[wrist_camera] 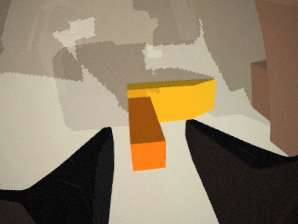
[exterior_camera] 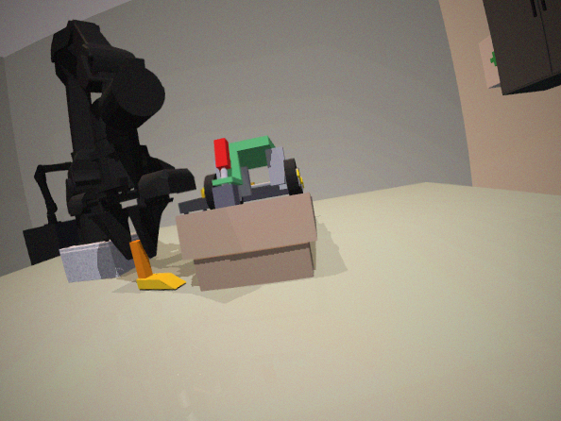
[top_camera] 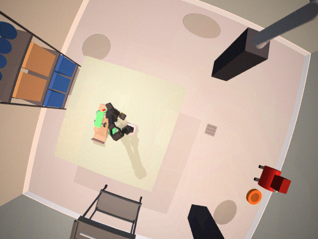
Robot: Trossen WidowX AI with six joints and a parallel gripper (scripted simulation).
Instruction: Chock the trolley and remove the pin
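My gripper tip is 20 mm short of the yellow chock and 20 mm above it. Round my gripper tip: red-headed stop pin 130 mm ahead, 10 mm to the right, 90 mm above; trolley 160 mm ahead, 100 mm to the left, 70 mm above; tan ramp 170 mm ahead, 110 mm to the left, 10 mm above.
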